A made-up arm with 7 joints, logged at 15 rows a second.
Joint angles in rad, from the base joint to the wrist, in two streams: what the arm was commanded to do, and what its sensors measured. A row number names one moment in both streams.
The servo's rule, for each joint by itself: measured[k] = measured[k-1] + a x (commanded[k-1-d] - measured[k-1]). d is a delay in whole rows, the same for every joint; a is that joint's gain. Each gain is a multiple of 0.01, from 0.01 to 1. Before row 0 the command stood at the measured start. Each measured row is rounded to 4 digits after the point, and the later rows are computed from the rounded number. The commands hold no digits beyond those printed.
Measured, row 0: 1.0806 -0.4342 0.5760 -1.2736 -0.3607 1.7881 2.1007
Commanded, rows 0 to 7: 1.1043 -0.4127 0.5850 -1.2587 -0.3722 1.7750 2.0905; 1.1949 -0.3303 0.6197 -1.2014 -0.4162 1.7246 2.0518; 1.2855 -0.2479 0.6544 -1.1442 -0.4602 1.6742 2.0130; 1.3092 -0.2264 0.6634 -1.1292 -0.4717 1.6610 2.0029; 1.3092 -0.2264 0.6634 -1.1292 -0.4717 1.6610 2.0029; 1.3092 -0.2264 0.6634 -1.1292 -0.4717 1.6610 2.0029; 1.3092 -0.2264 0.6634 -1.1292 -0.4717 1.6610 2.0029; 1.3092 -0.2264 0.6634 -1.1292 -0.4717 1.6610 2.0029
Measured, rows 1 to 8: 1.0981 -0.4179 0.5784 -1.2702 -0.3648 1.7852 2.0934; 1.1697 -0.3513 0.5896 -1.2544 -0.3833 1.7719 2.0634; 1.2554 -0.2727 0.6071 -1.2291 -0.4110 1.7504 2.0271; 1.2952 -0.2375 0.6223 -1.2061 -0.4329 1.7307 2.0097; 1.3056 -0.2291 0.6334 -1.1884 -0.4469 1.7154 2.0048; 1.3083 -0.2270 0.6415 -1.1748 -0.4558 1.7034 2.0034; 1.3090 -0.2265 0.6474 -1.1643 -0.4615 1.6941 2.0030; 1.3091 -0.2264 0.6517 -1.1562 -0.4652 1.6868 2.0029
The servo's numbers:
d 0
a 0.74 0.76 0.27 0.23 0.36 0.22 0.72

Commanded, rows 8 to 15: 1.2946 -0.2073 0.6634 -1.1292 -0.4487 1.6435 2.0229; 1.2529 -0.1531 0.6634 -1.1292 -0.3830 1.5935 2.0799; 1.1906 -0.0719 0.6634 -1.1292 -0.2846 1.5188 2.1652; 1.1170 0.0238 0.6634 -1.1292 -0.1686 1.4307 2.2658; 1.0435 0.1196 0.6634 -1.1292 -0.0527 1.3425 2.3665; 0.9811 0.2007 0.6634 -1.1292 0.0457 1.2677 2.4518; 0.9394 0.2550 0.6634 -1.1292 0.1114 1.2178 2.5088; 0.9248 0.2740 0.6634 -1.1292 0.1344 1.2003 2.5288
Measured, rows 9 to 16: 1.2984 -0.2119 0.6549 -1.1500 -0.4593 1.6773 2.0173; 1.2647 -0.1672 0.6572 -1.1452 -0.4318 1.6589 2.0624; 1.2099 -0.0948 0.6589 -1.1415 -0.3788 1.6281 2.1364; 1.1412 -0.0047 0.6601 -1.1387 -0.3031 1.5847 2.2296; 1.0689 0.0898 0.6610 -1.1365 -0.2130 1.5314 2.3282; 1.0039 0.1741 0.6616 -1.1348 -0.1199 1.4734 2.4172; 0.9562 0.2356 0.6621 -1.1335 -0.0366 1.4172 2.4832; 0.9330 0.2648 0.6625 -1.1325 0.0250 1.3695 2.5160
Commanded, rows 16 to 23: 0.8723 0.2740 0.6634 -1.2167 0.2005 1.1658 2.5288; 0.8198 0.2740 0.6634 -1.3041 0.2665 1.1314 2.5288; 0.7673 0.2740 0.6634 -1.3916 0.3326 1.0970 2.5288; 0.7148 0.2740 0.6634 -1.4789 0.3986 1.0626 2.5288; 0.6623 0.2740 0.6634 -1.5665 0.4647 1.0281 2.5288; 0.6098 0.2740 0.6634 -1.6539 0.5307 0.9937 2.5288; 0.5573 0.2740 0.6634 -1.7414 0.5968 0.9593 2.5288; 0.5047 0.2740 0.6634 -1.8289 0.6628 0.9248 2.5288
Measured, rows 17 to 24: 0.8881 0.2718 0.6627 -1.1519 0.0882 1.3247 2.5252; 0.8376 0.2735 0.6629 -1.1869 0.1524 1.2822 2.5278; 0.7856 0.2739 0.6630 -1.2340 0.2173 1.2415 2.5285; 0.7332 0.2740 0.6631 -1.2903 0.2826 1.2021 2.5287; 0.6807 0.2740 0.6632 -1.3538 0.3482 1.1638 2.5288; 0.6282 0.2740 0.6633 -1.4228 0.4139 1.1264 2.5288; 0.5757 0.2740 0.6633 -1.4961 0.4797 1.0896 2.5288; 0.5232 0.2740 0.6633 -1.5726 0.5456 1.0533 2.5288
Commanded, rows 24 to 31: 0.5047 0.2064 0.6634 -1.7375 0.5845 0.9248 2.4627; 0.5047 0.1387 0.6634 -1.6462 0.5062 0.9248 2.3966; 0.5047 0.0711 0.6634 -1.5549 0.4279 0.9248 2.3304; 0.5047 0.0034 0.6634 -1.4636 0.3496 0.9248 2.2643; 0.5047 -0.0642 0.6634 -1.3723 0.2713 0.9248 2.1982; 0.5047 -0.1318 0.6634 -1.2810 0.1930 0.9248 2.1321; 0.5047 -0.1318 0.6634 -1.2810 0.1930 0.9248 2.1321; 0.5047 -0.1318 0.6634 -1.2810 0.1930 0.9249 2.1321
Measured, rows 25 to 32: 0.5095 0.2226 0.6633 -1.6105 0.5596 1.0250 2.4812; 0.5059 0.1588 0.6633 -1.6187 0.5404 1.0030 2.4203; 0.5050 0.0921 0.6633 -1.6040 0.4999 0.9858 2.3556; 0.5048 0.0247 0.6633 -1.5717 0.4458 0.9724 2.2899; 0.5047 -0.0429 0.6633 -1.5258 0.3830 0.9619 2.2239; 0.5047 -0.1105 0.6633 -1.4695 0.3146 0.9537 2.1578; 0.5047 -0.1267 0.6633 -1.4261 0.2708 0.9473 2.1393; 0.5047 -0.1306 0.6633 -1.3927 0.2428 0.9424 2.1341
